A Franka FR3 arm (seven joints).
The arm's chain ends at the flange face. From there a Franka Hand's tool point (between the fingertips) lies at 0.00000 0.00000 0.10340 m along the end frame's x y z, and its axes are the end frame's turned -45 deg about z.
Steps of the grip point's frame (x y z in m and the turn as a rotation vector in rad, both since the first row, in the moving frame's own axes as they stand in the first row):
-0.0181 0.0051 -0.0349 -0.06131 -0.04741 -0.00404
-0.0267 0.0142 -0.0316 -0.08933 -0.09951 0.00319
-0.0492 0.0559 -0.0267 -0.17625 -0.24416 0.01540
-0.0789 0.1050 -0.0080 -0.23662 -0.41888 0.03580
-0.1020 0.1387 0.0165 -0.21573 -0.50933 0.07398
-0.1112 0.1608 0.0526 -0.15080 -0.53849 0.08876
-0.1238 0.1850 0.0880 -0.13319 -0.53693 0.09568
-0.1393 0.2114 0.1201 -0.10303 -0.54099 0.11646
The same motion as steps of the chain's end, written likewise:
-0.0102 0.0085 -0.0346 -0.07688 0.00983 -0.00404
-0.0081 0.0152 -0.0307 -0.13353 -0.00720 0.00319
0.0099 0.0441 -0.0220 -0.29727 -0.04802 0.01540
0.0321 0.0842 0.0037 -0.46351 -0.12888 0.03580
0.0482 0.1207 0.0319 -0.51269 -0.20761 0.07398
0.0641 0.1458 0.0683 -0.48740 -0.27414 0.08876
0.0736 0.1733 0.1034 -0.47385 -0.28549 0.09568
0.0840 0.2052 0.1354 -0.45539 -0.30968 0.11646

